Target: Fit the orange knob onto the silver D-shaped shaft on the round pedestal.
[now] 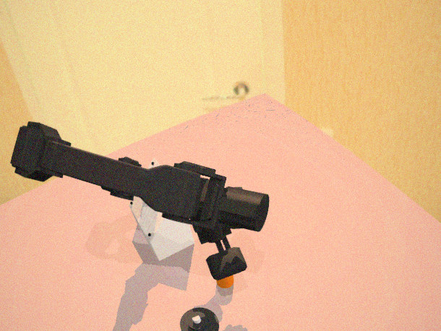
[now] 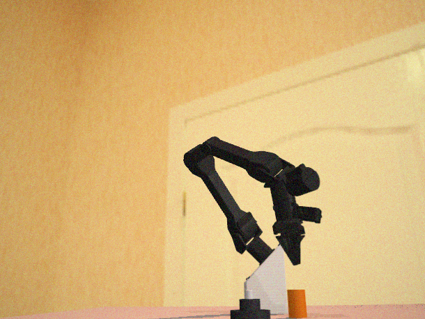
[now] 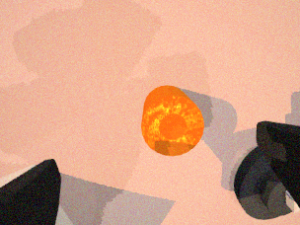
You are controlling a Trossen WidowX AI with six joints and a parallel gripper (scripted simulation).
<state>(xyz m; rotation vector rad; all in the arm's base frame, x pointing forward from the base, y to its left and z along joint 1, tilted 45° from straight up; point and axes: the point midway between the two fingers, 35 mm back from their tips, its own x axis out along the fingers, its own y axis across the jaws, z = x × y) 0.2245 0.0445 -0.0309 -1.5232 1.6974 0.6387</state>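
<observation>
The orange knob is 70 mm below my gripper tip, 10 mm to the right of it and 10 mm ahead of it. Also, from my gripper tip: round pedestal 120 mm to the right, 90 mm below, 90 mm ahead.
</observation>
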